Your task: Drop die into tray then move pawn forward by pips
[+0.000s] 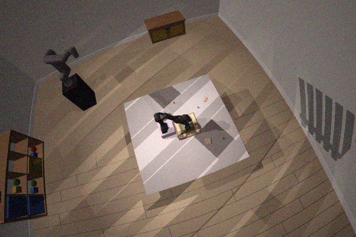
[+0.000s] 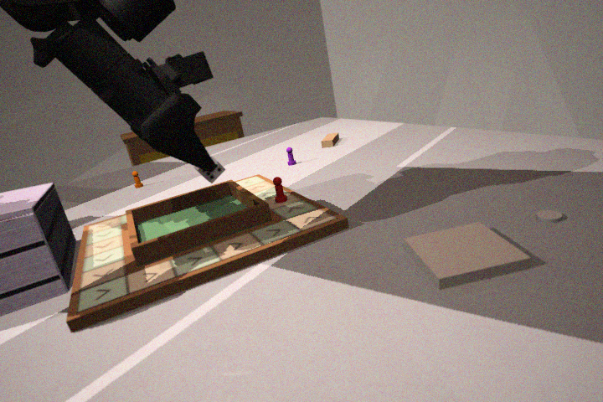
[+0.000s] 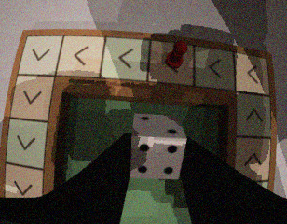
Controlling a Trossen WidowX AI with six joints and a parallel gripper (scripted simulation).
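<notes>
Right now my gripper tip is 70 mm short of the red pawn, 50 mm above it and 30 mm to the left of it. From my gripper tip the other things lie so: white die right at my gripper tip; purple pawn 210 mm ahead, 170 mm to the left, 60 mm below; green dice tray 70 mm below, 40 mm behind, 10 mm to the left.
</notes>
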